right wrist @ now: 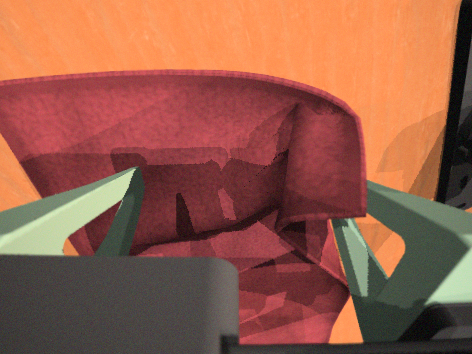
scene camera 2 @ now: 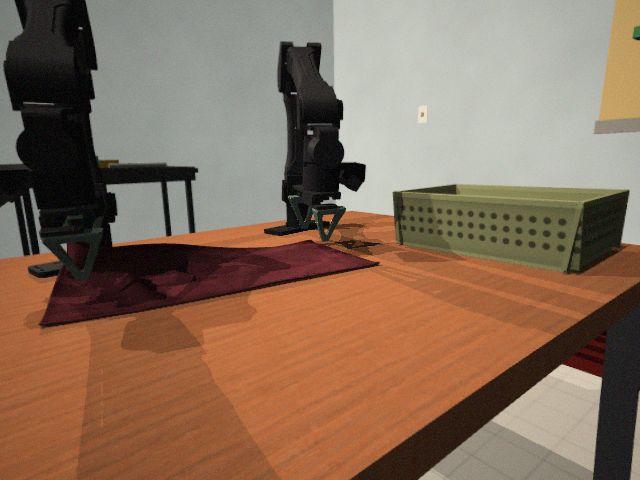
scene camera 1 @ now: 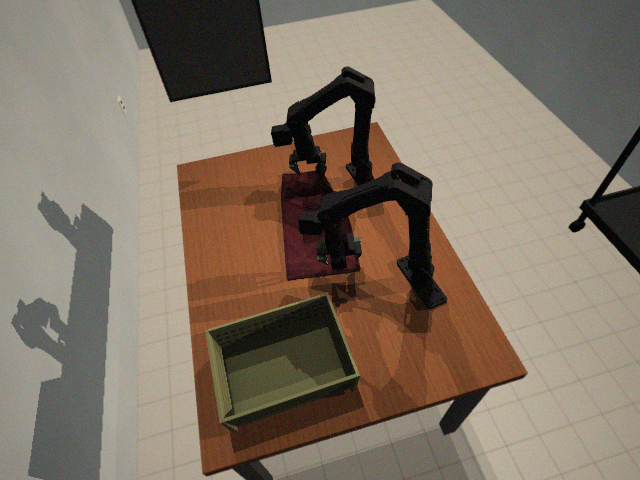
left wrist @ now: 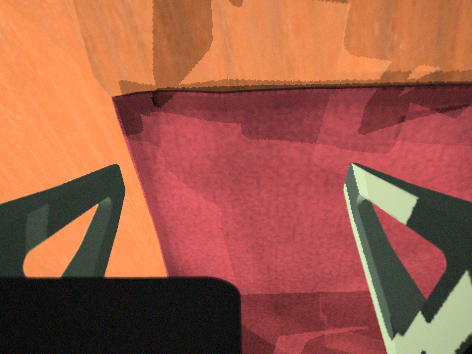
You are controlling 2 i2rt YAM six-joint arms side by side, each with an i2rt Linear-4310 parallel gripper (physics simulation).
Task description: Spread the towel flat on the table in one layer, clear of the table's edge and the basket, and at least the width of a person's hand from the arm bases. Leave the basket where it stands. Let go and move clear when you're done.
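Note:
The dark red towel (scene camera 1: 299, 253) (scene camera 2: 310, 260) (left wrist: 250, 200) (right wrist: 150, 120) lies on the table (scene camera 1: 232, 227) (scene camera 2: 336, 361) as a long strip. Its end under my left gripper lies mostly flat. Its other end is rumpled: in the right wrist view its edge curls up, and a corner bends over beside one finger, hiding that fingertip. My left gripper (scene camera 1: 340, 254) (scene camera 2: 314, 233) (left wrist: 234, 176) is open, just above the towel's end. My right gripper (scene camera 1: 309, 170) (scene camera 2: 77, 258) (right wrist: 234, 177) is open around the raised corner area, very low. The green basket (scene camera 1: 289, 403) (scene camera 2: 485, 227) stands apart from the towel.
The left arm's base (scene camera 1: 421, 284) and the right arm's base (scene camera 1: 360, 173) are fixed along the table's right side in scene camera 1. The towel lies between them and the table's far long edge. A dark table (scene camera 2: 144, 174) stands in the background.

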